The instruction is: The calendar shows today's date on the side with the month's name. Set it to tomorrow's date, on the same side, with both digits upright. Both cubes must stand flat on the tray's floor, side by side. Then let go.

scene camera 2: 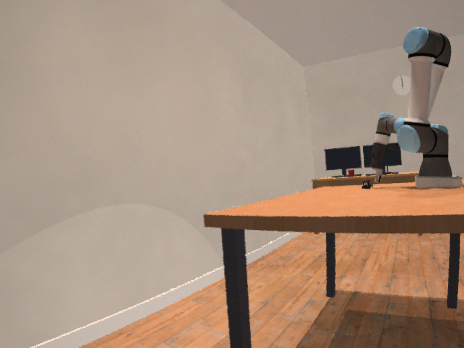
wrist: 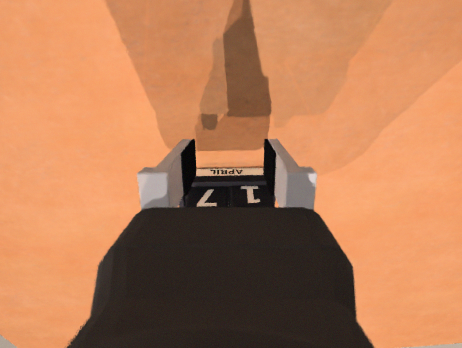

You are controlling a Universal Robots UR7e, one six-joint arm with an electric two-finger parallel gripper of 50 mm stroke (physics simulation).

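Seen in the pictures: gripper, between the fingertips: [scene camera 2: 376, 181] [wrist: 229, 156]; arm's base, origin of its link: [scene camera 2: 435, 176].
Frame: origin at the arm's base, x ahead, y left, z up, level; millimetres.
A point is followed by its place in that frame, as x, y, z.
Observation:
The small black calendar [scene camera 2: 367, 184] {320, -88, -23} stands on the table. In the wrist view its tray [wrist: 255, 171] {305, -93, -41} carries a pale strip reading APRIL, upside down in the picture. Behind the strip two black cubes sit side by side: one cube [wrist: 206, 198] {303, -131, -20} shows a 7 and the other cube [wrist: 251, 196] {309, -99, -18} a 1, both upside down in the picture like the month. Read with the month, they show 17, both upright. My gripper [scene camera 2: 378, 178] {270, -103, -13} [wrist: 229, 156] {270, -103, -13} is open and empty, tilted, close beside the calendar. Its body hides the cubes' far parts; whether the cubes are fully flat I cannot tell.
The wooden table [scene camera 2: 300, 207] {564, 557, -46} carries the arm's base [scene camera 2: 438, 181] {13, 88, -21}. Behind it a desk holds two monitors [scene camera 2: 342, 158] [scene camera 2: 395, 156] and a red cup [scene camera 2: 351, 173]. Shadows of the arm fall across the table in the wrist view.

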